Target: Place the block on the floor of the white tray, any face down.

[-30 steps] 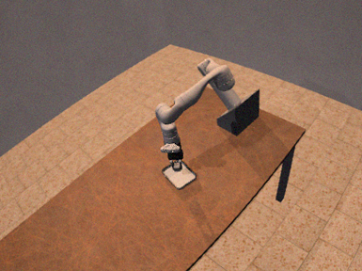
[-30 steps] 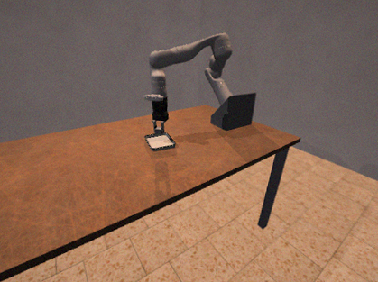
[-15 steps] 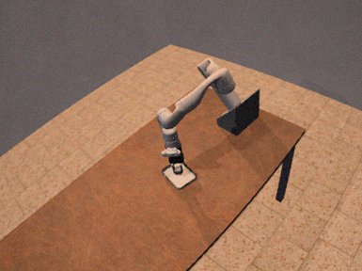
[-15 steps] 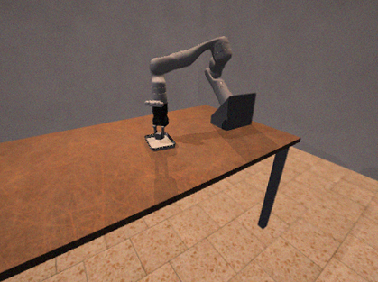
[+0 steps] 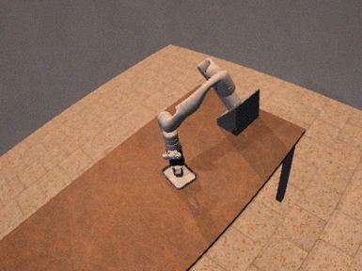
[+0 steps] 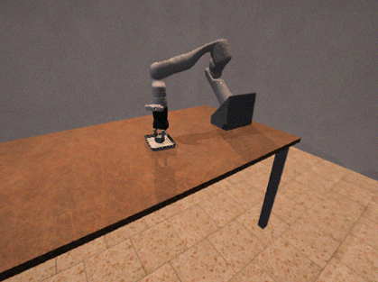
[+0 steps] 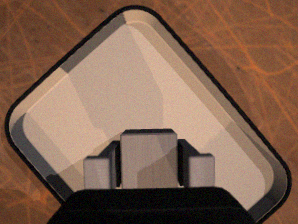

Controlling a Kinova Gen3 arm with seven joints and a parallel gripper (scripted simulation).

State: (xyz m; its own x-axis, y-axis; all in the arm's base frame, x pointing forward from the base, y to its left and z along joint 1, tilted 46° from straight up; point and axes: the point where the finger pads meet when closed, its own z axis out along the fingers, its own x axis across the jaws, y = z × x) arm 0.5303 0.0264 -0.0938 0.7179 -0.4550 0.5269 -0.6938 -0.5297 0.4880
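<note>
Now: the grey block 10 mm below my hand. Round my hand: white tray (20 mm below).
</note>
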